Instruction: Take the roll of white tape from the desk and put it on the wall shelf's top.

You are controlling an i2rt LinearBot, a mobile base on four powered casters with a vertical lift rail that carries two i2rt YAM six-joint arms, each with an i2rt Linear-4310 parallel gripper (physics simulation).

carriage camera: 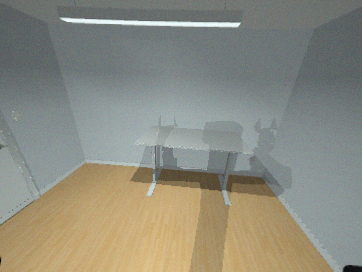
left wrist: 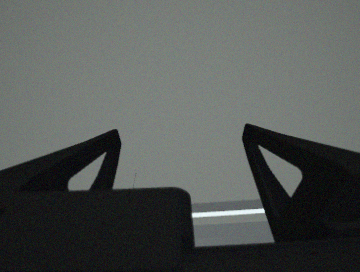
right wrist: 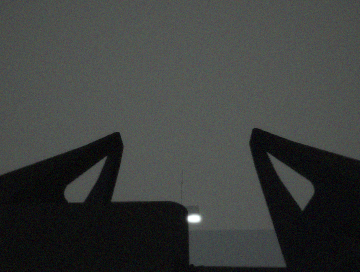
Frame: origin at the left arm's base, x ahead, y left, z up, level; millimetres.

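Seen in the pictures: left gripper, between the fingertips: (left wrist: 181,133); right gripper, between the fingertips: (right wrist: 185,137).
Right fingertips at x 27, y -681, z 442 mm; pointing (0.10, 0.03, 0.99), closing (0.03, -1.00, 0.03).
Observation:
A point is followed by its place in that frame.
The desk (carriage camera: 187,140) {x 1626, y -456, z -341 mm} has a pale top and grey legs, and stands against the far wall in the middle of the carriage camera view, some way off across the floor. The roll of white tape cannot be made out on its pale top in this blurred view. The wall shelf does not show in these views. My left gripper (left wrist: 181,133) {x 32, y 5, z 435 mm} is open and empty, its fingers wide apart against the ceiling. My right gripper (right wrist: 185,137) {x 27, y -681, z 442 mm} is open and empty too, also against the ceiling. Both are far from the desk.
A long ceiling lamp (carriage camera: 150,21) {x 1015, y -114, z 789 mm} (left wrist: 227,213) {x 1032, y -249, z 786 mm} (right wrist: 194,218) {x 997, y -678, z 786 mm} hangs overhead. Wood floor (carriage camera: 125,225) {x 1029, y 299, z -1291 mm} lies in front of the desk. A white door (carriage camera: 15,180) {x 1285, y 1754, z -854 mm} shows at the left edge. Shadows of the robot fall on the far wall, desk and floor.

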